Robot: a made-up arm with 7 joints.
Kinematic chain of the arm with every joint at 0, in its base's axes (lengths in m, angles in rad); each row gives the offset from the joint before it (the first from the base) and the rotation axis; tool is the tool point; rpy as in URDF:
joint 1: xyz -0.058 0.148 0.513 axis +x
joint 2: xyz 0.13 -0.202 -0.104 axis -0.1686 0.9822 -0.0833
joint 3: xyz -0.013 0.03 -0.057 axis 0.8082 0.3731 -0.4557
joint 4: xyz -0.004 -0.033 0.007 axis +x
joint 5: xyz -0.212 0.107 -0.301 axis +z
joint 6: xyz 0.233 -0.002 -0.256 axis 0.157 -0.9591 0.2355
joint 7: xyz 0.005 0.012 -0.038 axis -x
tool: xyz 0.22 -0.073 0.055 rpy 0 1.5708 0
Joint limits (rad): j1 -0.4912..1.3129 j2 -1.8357..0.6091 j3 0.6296..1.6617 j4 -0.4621..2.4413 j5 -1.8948..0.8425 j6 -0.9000..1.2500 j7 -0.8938..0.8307
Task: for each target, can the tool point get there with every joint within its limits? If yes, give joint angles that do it. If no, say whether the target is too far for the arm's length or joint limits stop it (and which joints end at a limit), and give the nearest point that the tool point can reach.
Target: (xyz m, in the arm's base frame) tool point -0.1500 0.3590 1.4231
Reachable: no: joint limits stop it (at a limit: joint 1, joint 4, joint 5, joint 6, joint 7) | nearest point -0.1027 0.2690 1.2214 | short by 0.226 m
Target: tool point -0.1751 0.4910 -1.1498
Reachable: no: too far | nearest point -0.0853 0.3586 -0.5077 | short by 0.662 m
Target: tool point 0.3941 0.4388 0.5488
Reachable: yes | joints 0.5169 -0.3599 1.1472 0.9361 -0.3246 -0.0257 0.3299
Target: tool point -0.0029 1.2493 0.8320
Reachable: no: joint limits stop it (at a limit: joint 1, joint 5, joint 6, joint 7) | nearest point 0.0141 1.0325 0.7126 | short by 0.248 m
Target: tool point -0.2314 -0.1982 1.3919
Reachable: no: joint limits stop it (at a limit: joint 1, joint 3, joint 4, joint 5, joint 6, joint 7) | nearest point -0.1928 -0.1680 1.2633 | short by 0.138 m
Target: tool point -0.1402 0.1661 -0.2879
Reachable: yes | joints 0.0446 -0.2561 0.8168 0.0259 -1.3150 -0.2827 0.5933
